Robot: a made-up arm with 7 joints.
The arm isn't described. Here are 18 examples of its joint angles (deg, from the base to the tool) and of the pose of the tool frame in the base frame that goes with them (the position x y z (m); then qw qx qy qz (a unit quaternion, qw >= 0)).
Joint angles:
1: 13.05 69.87 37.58 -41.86 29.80 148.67 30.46
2: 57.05 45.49 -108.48 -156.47 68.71 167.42 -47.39
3: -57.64 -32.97 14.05 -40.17 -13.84 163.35 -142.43
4: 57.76 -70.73 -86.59 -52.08 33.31 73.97 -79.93
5: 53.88 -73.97 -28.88 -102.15 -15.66 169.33 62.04
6: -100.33 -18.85 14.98 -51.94 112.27 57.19 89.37
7: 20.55 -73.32 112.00 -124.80 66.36 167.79 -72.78
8: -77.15 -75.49 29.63 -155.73 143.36 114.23 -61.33
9: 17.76 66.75 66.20 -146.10 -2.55 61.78 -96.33
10: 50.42 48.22 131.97 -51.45 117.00 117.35 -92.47
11: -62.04 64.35 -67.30 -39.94 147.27 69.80 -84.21
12: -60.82 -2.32 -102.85 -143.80 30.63 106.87 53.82
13: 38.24 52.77 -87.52 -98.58 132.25 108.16 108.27
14: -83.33 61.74 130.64 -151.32 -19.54 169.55 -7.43
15: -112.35 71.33 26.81 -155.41 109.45 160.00 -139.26
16: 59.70 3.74 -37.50 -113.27 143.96 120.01 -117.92
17: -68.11 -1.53 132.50 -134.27 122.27 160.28 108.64
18: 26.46 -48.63 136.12 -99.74 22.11 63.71 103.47
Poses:
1: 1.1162 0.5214 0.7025 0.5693 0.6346 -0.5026 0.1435
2: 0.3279 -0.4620 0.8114 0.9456 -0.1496 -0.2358 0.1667
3: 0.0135 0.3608 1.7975 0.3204 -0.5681 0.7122 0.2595
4: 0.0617 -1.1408 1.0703 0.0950 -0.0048 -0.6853 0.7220
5: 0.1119 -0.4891 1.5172 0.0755 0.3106 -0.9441 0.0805
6: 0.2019 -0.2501 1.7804 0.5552 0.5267 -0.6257 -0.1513
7: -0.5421 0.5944 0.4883 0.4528 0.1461 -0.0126 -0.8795
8: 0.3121 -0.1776 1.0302 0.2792 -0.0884 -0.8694 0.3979
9: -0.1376 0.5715 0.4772 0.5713 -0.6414 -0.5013 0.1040
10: -0.0613 0.6788 1.6529 0.3464 -0.7963 0.2355 0.4364
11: 0.1301 -1.1812 0.9565 0.3890 -0.0656 -0.6425 0.6569
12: -0.6447 -0.1636 0.6445 0.0322 -0.0353 0.4269 0.9030
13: 0.8454 -0.4233 0.8994 0.2120 0.4381 -0.4147 -0.7689
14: 0.4482 0.2805 1.1190 0.1033 0.4151 -0.4903 0.7594
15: 0.1611 -0.1319 0.1959 0.6433 0.4009 -0.6520 -0.0169
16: 0.7905 0.2963 0.8917 0.0568 0.2835 -0.7940 0.5348
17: 0.3139 0.6063 0.7100 0.5990 0.2818 -0.0373 -0.7486
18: -0.9285 0.1606 0.4844 0.4853 -0.2079 -0.1614 0.8338
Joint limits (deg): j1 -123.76..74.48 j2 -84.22..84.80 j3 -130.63..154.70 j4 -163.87..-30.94 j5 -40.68..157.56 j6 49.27..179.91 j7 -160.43..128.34
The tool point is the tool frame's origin. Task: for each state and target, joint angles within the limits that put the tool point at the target. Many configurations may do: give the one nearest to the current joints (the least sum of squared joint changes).
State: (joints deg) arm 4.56 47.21 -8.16 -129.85 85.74 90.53 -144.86
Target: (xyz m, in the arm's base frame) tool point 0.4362 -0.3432 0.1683
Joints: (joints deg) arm -8.34 54.28 -23.72 -134.43 86.30 91.99 -144.67
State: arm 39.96 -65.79 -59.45 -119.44 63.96 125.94 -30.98
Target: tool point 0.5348 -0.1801 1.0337
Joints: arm 47.71 -64.37 -45.18 -145.79 66.32 123.93 -30.35
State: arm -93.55 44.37 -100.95 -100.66 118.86 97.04 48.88
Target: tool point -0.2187 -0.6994 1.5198
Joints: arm -52.68 58.95 -130.63 -69.96 116.40 99.18 49.56
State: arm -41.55 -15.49 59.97 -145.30 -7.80 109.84 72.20
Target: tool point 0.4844 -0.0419 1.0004
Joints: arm -45.45 -53.07 28.17 -155.03 -4.12 109.03 74.68
